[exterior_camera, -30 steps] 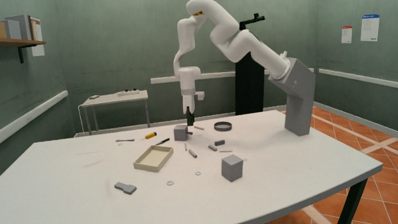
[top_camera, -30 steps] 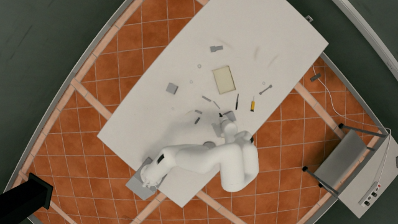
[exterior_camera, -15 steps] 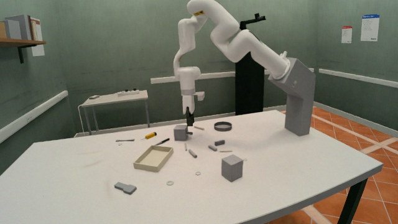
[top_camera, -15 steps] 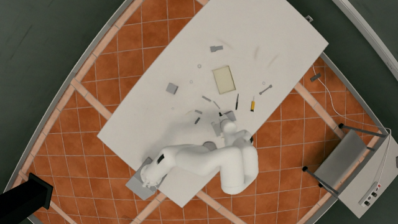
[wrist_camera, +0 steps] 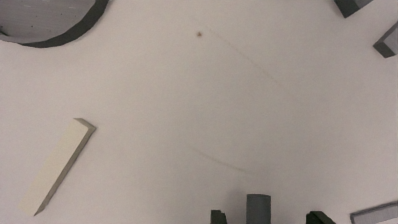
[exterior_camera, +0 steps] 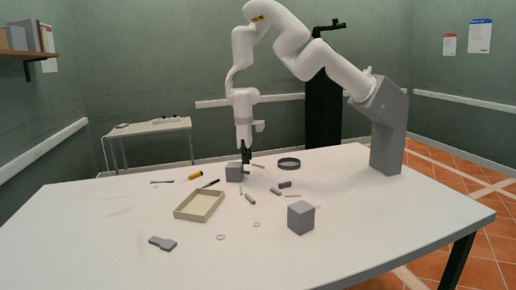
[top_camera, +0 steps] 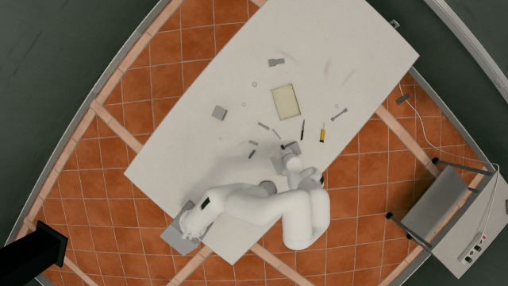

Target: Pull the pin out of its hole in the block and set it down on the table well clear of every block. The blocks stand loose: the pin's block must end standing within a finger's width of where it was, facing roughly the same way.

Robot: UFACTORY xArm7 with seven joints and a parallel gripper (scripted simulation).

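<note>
My hand is 20 mm short of the short grey pin, 10 mm to the left of it and 60 mm above it. Also, from my hand: round dish: 240 mm behind, 10 mm to the right, 90 mm below; then cream tray: 270 mm ahead, 110 mm to the left, 90 mm below; then small pale peg: 110 mm behind, 90 mm to the right, 90 mm below.
</note>
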